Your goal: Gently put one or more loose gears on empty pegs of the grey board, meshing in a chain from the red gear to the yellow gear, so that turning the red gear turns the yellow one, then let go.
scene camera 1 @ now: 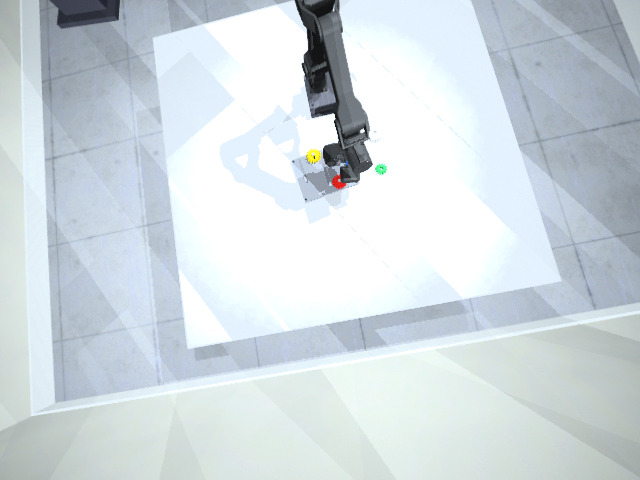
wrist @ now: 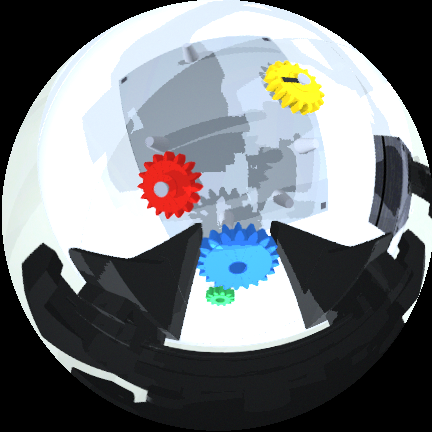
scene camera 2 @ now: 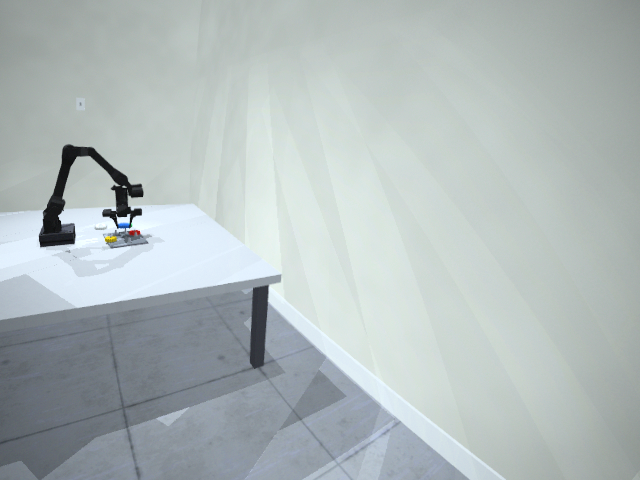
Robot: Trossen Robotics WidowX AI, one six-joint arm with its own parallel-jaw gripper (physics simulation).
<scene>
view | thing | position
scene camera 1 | my gripper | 347,165
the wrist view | my gripper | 236,227
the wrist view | blue gear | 236,257
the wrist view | grey board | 216,111
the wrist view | yellow gear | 282,77
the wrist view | red gear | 168,168
</scene>
